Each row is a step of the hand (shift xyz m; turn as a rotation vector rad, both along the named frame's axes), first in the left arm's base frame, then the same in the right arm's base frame.
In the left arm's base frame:
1: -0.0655 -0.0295 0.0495 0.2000 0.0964 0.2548
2: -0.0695 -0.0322 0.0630 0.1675 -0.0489 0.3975
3: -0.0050 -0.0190 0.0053 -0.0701 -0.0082 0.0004
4: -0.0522 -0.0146 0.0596 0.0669 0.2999 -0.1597
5: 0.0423 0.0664 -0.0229 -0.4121 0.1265 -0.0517
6: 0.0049 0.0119 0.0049 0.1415 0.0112 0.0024
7: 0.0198 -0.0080 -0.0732 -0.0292 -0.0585 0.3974
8: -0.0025 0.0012 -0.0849 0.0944 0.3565 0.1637
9: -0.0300 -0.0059 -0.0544 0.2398 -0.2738 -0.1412
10: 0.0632 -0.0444 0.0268 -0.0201 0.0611 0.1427
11: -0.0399 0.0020 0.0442 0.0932 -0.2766 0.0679
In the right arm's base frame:
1: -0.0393 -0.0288 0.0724 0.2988 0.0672 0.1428
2: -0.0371 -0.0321 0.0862 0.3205 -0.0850 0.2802
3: -0.0037 -0.0190 0.0063 -0.0632 -0.0040 0.0311
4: -0.0217 -0.0154 0.0760 0.0144 0.3054 -0.1627
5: 0.0333 0.0652 -0.0370 -0.3809 0.1538 0.1405
6: 0.0075 0.0112 0.0026 0.1285 0.0026 -0.0602
7: -0.0151 -0.0043 -0.0746 0.1437 -0.0829 0.3670
8: -0.0394 0.0070 -0.0749 0.1858 0.3386 0.1167
9: -0.0512 -0.0005 -0.0356 0.1299 -0.2775 -0.2419
10: 0.0646 -0.0497 -0.0055 0.0498 0.0526 0.1388
11: -0.0161 0.0014 0.0573 0.0904 -0.2855 0.0103

